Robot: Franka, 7 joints.
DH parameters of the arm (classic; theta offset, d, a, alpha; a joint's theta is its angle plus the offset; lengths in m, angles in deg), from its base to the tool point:
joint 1: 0 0.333 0 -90
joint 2: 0 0 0 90
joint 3: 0 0.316 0.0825 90
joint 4: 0 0 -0.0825 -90
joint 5: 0 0.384 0 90
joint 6: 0 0 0.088 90
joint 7: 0 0.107 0 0
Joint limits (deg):
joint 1: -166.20..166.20
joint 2: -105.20..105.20
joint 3: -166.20..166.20
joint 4: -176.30..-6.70
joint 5: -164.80..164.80
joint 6: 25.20..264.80
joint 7: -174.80..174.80
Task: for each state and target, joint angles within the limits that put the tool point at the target. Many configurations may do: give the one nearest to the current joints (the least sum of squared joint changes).
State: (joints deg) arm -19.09 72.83 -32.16 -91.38 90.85 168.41 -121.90
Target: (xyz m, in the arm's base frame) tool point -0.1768 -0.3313 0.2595
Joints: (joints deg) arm -18.94 78.26 -65.30 -151.20 104.14 189.06 -121.90
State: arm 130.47 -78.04 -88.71 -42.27 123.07 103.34 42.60
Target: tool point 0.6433 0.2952 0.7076
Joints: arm 162.55 -64.64 -84.71 -65.23 119.57 105.42 42.60
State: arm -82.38 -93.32 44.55 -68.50 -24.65 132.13 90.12
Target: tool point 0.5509 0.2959 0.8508
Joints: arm -114.31 -70.92 49.38 -61.23 -24.67 139.85 90.12
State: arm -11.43 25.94 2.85 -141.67 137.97 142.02 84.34
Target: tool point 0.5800 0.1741 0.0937
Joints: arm 2.28 44.11 13.33 -109.01 138.74 133.42 84.34
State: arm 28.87 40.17 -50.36 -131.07 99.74 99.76 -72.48
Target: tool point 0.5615 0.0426 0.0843
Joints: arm 35.61 50.00 -38.79 -114.13 103.27 101.27 -72.48
